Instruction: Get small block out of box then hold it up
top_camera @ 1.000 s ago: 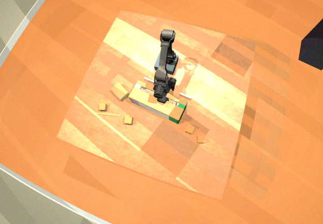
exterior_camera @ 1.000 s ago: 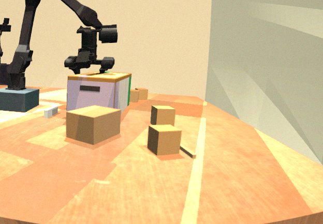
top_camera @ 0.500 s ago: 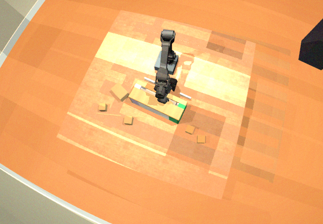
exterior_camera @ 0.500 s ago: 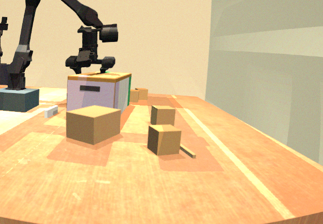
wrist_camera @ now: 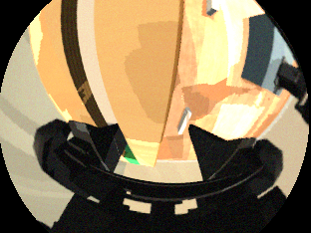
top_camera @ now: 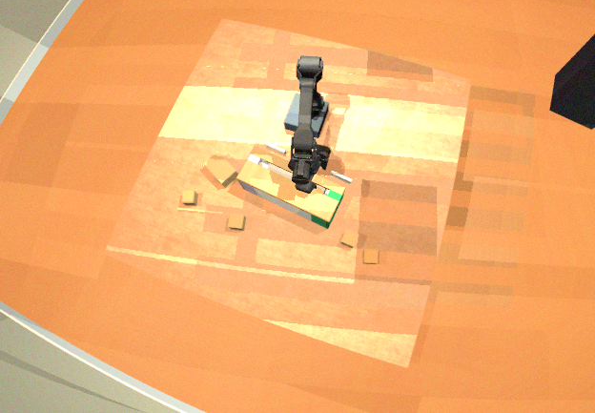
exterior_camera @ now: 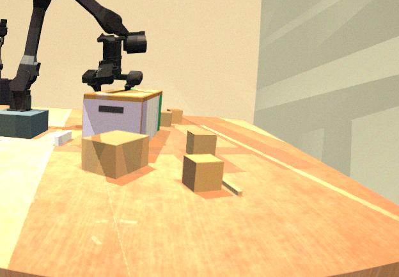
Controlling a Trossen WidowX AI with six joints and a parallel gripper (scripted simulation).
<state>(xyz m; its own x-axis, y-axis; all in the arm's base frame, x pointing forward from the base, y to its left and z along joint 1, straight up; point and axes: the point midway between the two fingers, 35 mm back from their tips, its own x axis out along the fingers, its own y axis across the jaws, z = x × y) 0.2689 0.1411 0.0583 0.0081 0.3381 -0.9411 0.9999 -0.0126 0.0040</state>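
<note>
My gripper tip is 60 mm short of the small tan block and 20 mm to the right of it. The rest, counted from my gripper tip: long box (90 mm to the right, 30 mm ahead, 20 mm below); then thin stick (400 mm to the right, 300 mm ahead, 80 mm below).
</note>
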